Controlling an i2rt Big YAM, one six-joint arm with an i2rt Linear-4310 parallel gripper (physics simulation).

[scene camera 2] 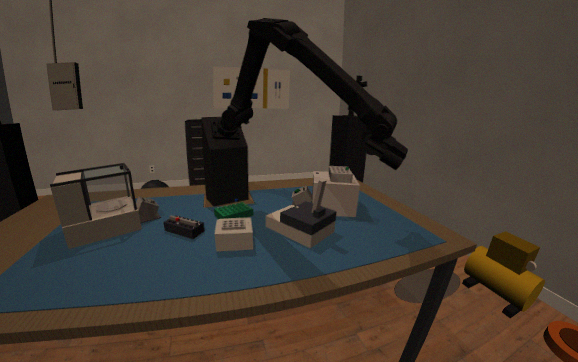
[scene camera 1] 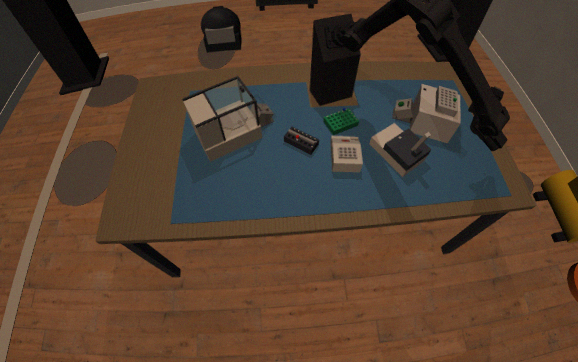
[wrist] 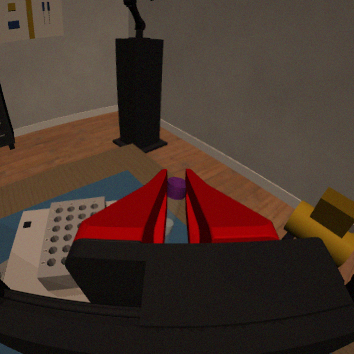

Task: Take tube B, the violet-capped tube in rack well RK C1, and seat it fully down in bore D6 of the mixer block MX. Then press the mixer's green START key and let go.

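Seen in the pictures: gripper, between the fingertips: (wrist: 175, 177); arm's base, origin of its link: (scene camera 2: 225, 131) (scene camera 1: 338, 36).
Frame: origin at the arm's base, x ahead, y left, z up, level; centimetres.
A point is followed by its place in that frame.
Note:
My gripper (wrist: 175, 177) {z 0.7, x 40.3, y 46.4 cm} (scene camera 1: 495, 144) (scene camera 2: 397, 159) is shut on tube B, whose violet cap (wrist: 176, 188) {z 0.7, x 41.1, y 45.7 cm} shows between the red fingertips; a pale part of the tube shows lower between the fingers. The gripper is raised, to the right of the mixer (scene camera 1: 434, 119) {z -19.5, x 32.8, y 34.6 cm} (scene camera 2: 341, 196) {z -22.4, x 34.8, y 38.0 cm} in both scene views. The mixer is a white box with a grey block (scene camera 1: 447, 99) {z -14.0, x 27.4, y 41.5 cm} (scene camera 2: 340, 173) {z -13.9, x 31.9, y 38.6 cm} (wrist: 62, 267) {z -14.0, x 31.0, y 38.5 cm} of round bores on top. A green cap (scene camera 1: 455, 99) {z -12.7, x 29.1, y 44.0 cm} (scene camera 2: 347, 169) {z -13.3, x 29.4, y 43.8 cm} shows on the block; the bore labels are unreadable. A small box beside the mixer has a green key (scene camera 1: 401, 104) {z -24.1, x 18.7, y 26.6 cm} (scene camera 2: 297, 191) {z -24.1, x 19.3, y 26.4 cm}. The green rack (scene camera 1: 341, 121) {z -28.6, x 20.4, y -1.4 cm} (scene camera 2: 233, 210) {z -28.4, x 20.4, y -1.4 cm} stands before the arm's base.
A white device with a dark top (scene camera 1: 407, 148) {z -23.0, x 42.8, y 18.7 cm} (scene camera 2: 307, 218) {z -23.0, x 46.1, y 16.8 cm} and an upright lever stands near the mixer. A white keypad-like box (scene camera 1: 346, 162) {z -24.8, x 43.7, y -6.6 cm} (scene camera 2: 234, 241) {z -27.5, x 44.4, y -6.0 cm}, a black strip rack (scene camera 1: 301, 141) {z -28.1, x 28.5, y -20.6 cm} (scene camera 2: 184, 227) {z -27.3, x 31.3, y -20.1 cm} and a glass-walled case (scene camera 1: 232, 140) {z -24.4, x 25.6, y -47.8 cm} (scene camera 2: 102, 227) {z -26.6, x 25.5, y -47.6 cm} stand farther left on the blue mat (scene camera 1: 280, 195) {z -31.0, x 49.6, y -32.9 cm}.

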